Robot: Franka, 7 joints.
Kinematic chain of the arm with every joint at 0, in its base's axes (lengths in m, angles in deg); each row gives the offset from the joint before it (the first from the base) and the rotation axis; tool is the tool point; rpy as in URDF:
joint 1: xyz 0 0 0.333 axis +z
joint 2: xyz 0 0 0 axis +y
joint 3: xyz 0 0 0.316 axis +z
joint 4: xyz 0.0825 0 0 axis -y
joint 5: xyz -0.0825 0 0.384 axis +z
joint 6: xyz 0 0 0 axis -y
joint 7: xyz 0.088 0 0 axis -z
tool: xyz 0 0 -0.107 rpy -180 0 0
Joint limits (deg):
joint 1: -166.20..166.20
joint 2: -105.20..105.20
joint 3: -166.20..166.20
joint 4: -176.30..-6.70
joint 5: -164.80..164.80
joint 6: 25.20..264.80
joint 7: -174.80..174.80
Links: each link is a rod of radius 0.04 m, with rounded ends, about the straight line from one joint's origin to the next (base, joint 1, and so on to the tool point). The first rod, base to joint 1, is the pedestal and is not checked.
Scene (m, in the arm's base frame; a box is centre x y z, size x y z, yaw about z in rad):
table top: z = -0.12
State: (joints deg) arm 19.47 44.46 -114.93 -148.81 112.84 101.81 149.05
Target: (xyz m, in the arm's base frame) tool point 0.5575 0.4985 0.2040
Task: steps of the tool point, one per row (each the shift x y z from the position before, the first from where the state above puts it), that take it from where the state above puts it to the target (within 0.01 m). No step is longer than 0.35 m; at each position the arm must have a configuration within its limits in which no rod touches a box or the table.
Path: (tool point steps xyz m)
1: 0.2347 0.0037 0.0279
2: 0.2289 0.1303 -0.0096
3: 0.1506 0.2384 -0.0450
4: 0.0222 0.2922 -0.0700
5: -0.1175 0.2760 -0.0785

